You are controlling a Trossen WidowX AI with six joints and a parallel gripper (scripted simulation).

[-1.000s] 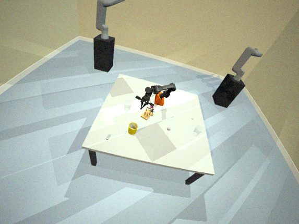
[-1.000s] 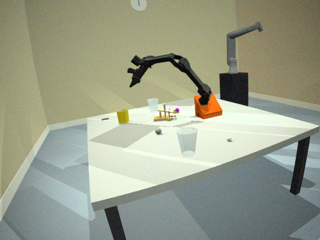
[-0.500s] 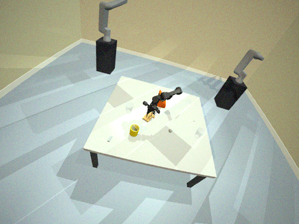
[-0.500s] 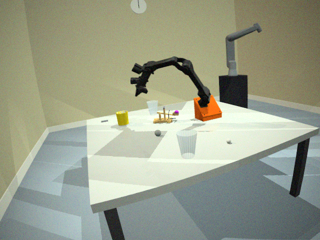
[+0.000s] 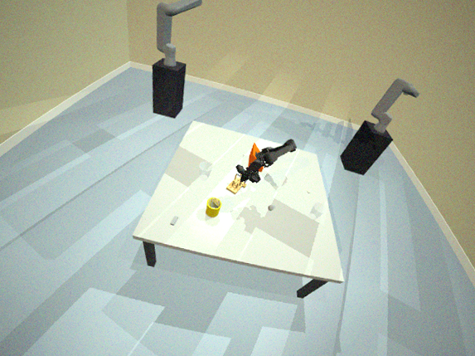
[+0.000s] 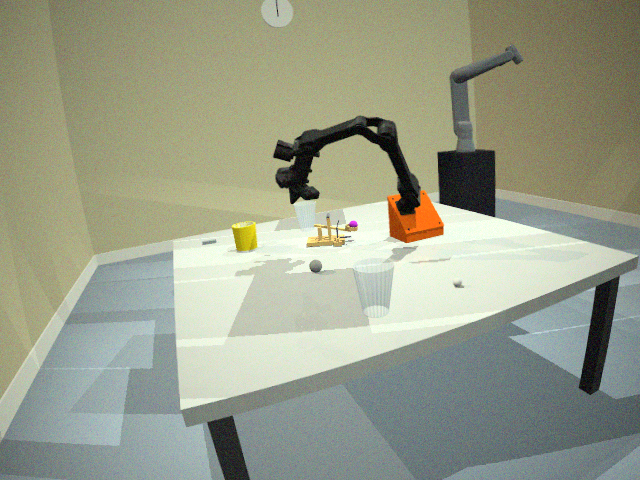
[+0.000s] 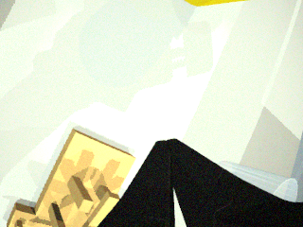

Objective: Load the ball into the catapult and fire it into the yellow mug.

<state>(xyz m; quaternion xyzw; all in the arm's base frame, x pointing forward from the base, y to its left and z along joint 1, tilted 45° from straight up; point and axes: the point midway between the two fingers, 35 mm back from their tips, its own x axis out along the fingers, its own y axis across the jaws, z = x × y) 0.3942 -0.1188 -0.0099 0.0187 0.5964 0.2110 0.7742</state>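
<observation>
Right now the purple ball is 22 cm behind my gripper tip, 11 cm below it and 3 cm to the left of it. From my gripper tip the other things lie so: grey ball 26 cm to the left, 15 cm below, 2 cm ahead; then wooden catapult 15 cm behind, 12 cm below, 2 cm to the left; then yellow mug 17 cm ahead, 14 cm below, 13 cm to the right.
</observation>
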